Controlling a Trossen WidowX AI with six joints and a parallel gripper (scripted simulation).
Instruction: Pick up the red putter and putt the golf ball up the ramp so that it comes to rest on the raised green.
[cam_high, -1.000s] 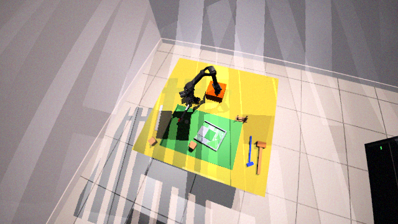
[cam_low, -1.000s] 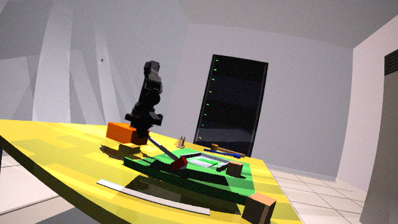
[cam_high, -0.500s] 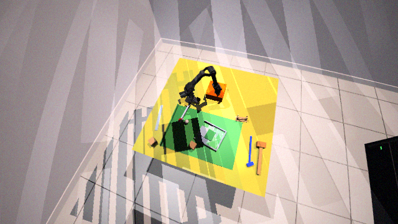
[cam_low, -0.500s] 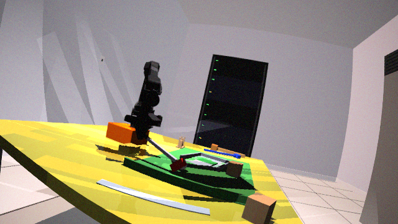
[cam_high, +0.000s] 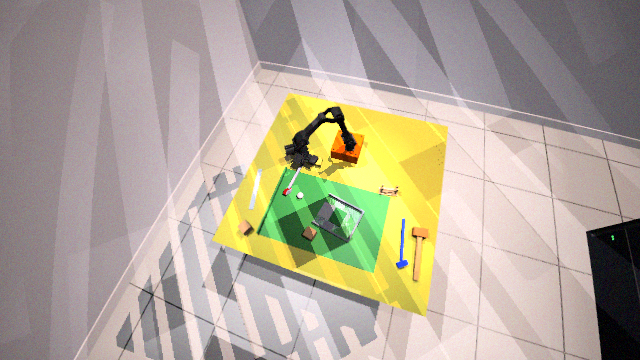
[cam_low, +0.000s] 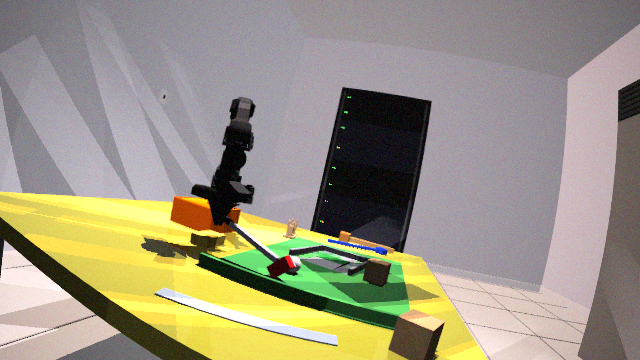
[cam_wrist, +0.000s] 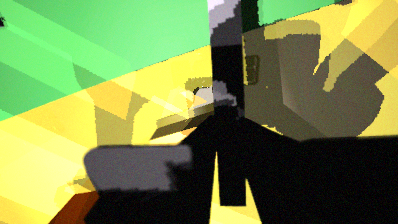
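My gripper tip is now 11 cm short of the red putter and 4 cm to the left of it. Also, from my gripper tip: blue putter: 41 cm ahead, 67 cm to the left, 6 cm below; white golf ball: 23 cm ahead, 1 cm to the left, 5 cm below; flat strip: 22 cm ahead, 31 cm to the right, 7 cm below.
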